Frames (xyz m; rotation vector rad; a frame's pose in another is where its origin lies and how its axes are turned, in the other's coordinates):
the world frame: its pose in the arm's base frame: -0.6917 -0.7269 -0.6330 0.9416 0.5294 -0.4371
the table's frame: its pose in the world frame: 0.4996 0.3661 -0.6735 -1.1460 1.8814 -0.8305
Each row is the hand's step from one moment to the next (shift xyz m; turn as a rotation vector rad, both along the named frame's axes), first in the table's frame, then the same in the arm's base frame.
Working: the table's frame: its pose in the arm's base frame: -0.2471 -0.0283 -1.0223 -0.3613 2.5615 0.2409

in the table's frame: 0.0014 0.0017 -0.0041 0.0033 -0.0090 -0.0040
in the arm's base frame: -0.0037 0.0003 0.0029 -0.0019 -0.0102 0.0007
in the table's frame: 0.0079 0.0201 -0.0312 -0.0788 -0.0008 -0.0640
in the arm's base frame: -0.0277 0.0099 0.0240 0.0338 0.0001 0.0957
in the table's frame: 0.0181 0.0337 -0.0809 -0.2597 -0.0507 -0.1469
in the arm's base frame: -0.0643 0.0087 0.0616 0.1569 -0.0299 0.2571
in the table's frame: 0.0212 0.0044 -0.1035 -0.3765 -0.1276 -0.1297
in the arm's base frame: -0.0690 -0.0252 0.0760 0.2843 -0.0746 0.2974
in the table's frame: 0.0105 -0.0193 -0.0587 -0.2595 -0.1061 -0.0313
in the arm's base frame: -0.0313 -0.0346 0.0418 0.2297 -0.0546 0.1544
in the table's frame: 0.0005 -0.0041 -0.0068 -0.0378 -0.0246 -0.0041
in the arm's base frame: -0.0025 -0.0056 0.0050 0.0364 -0.0165 0.0212
